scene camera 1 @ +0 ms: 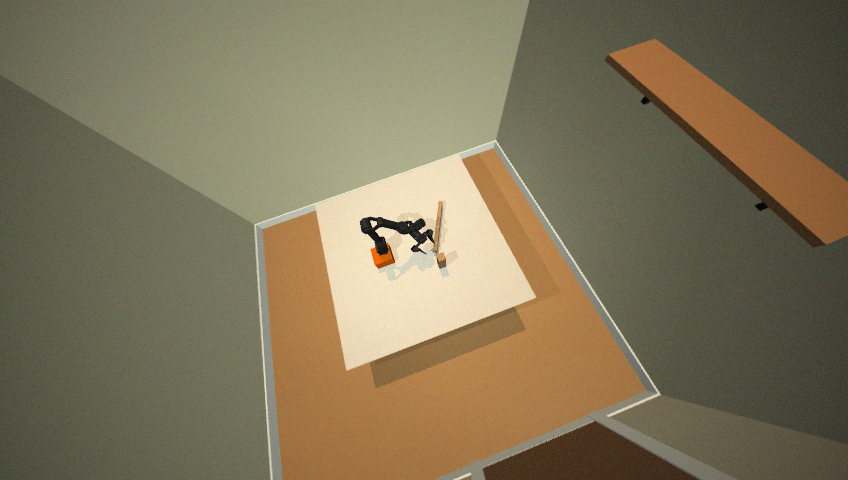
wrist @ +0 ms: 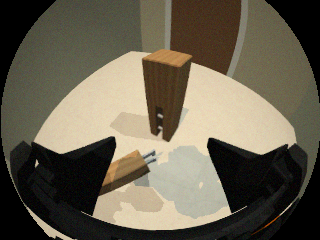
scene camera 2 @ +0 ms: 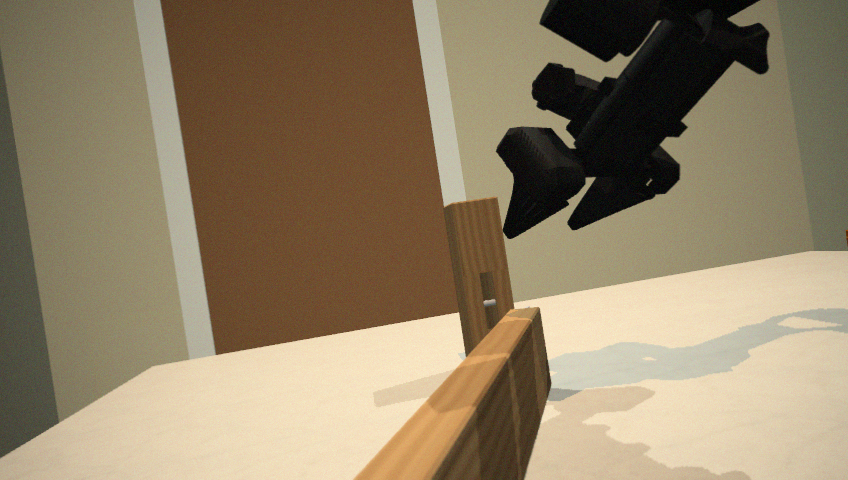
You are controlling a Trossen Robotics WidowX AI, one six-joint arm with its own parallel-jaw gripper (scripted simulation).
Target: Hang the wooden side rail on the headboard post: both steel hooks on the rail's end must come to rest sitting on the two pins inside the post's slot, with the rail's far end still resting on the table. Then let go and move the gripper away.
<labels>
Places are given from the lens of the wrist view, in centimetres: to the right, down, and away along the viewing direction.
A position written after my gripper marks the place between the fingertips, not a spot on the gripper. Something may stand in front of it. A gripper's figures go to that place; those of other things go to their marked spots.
my gripper (wrist: 162, 142): 0, 2, 10
wooden side rail (wrist: 129, 168): -4, 7, 15
</labels>
